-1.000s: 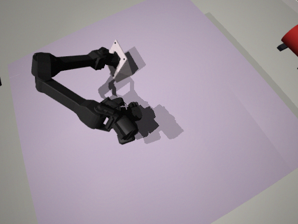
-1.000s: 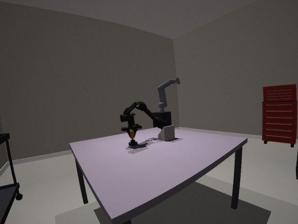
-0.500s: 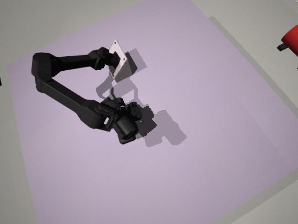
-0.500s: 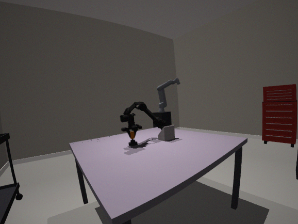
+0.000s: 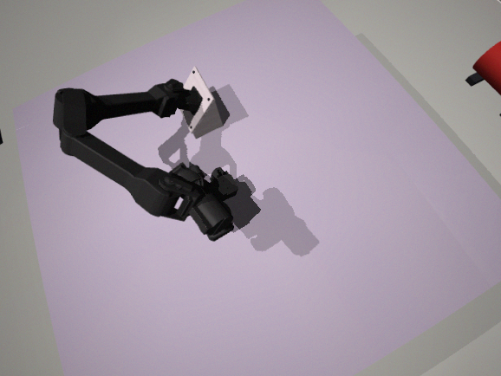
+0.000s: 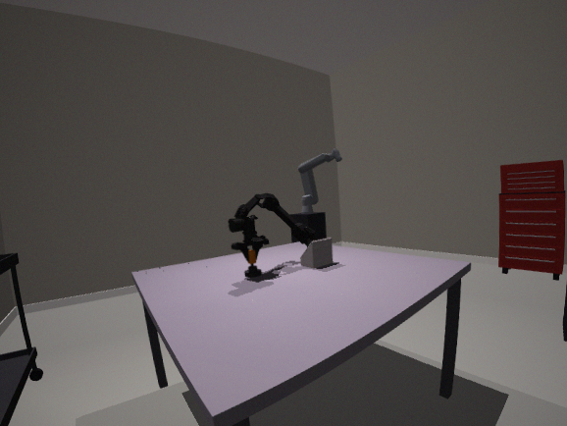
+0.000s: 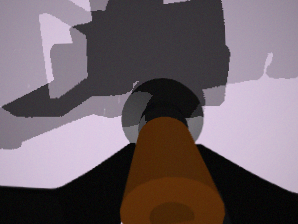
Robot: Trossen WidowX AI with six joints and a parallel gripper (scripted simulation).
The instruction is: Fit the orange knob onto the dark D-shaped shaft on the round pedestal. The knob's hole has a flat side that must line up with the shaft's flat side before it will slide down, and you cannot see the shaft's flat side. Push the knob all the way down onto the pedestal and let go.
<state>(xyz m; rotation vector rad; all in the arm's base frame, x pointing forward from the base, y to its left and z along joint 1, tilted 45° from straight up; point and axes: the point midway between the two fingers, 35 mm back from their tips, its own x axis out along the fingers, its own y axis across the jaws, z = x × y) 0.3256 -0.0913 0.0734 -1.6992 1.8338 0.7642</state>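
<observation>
My gripper tip is 20 mm below the orange knob. From my gripper tip the other things lie so: dark pedestal (40 mm below).
</observation>
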